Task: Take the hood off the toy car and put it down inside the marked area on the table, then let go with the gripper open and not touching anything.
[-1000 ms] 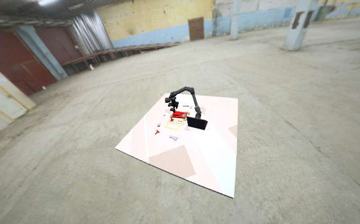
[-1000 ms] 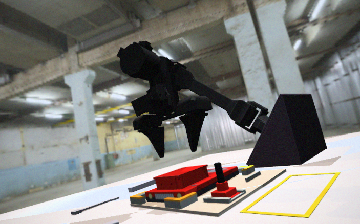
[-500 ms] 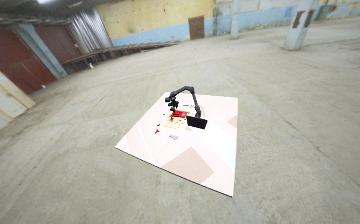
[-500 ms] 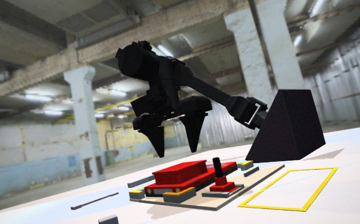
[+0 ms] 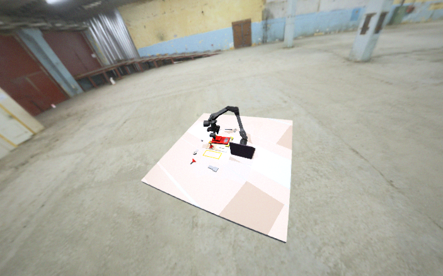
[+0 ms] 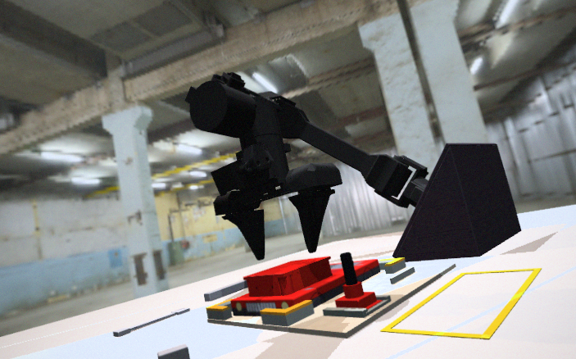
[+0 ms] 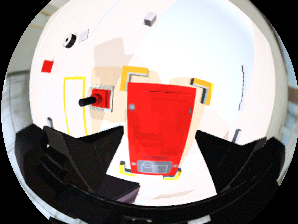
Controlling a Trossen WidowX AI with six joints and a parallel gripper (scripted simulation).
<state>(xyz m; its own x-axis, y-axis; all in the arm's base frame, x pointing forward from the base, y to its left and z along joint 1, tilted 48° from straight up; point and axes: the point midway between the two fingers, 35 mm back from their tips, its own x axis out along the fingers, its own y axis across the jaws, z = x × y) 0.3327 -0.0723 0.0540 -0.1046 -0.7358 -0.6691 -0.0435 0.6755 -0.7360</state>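
Right now the red hood is 20 mm below my gripper tip.
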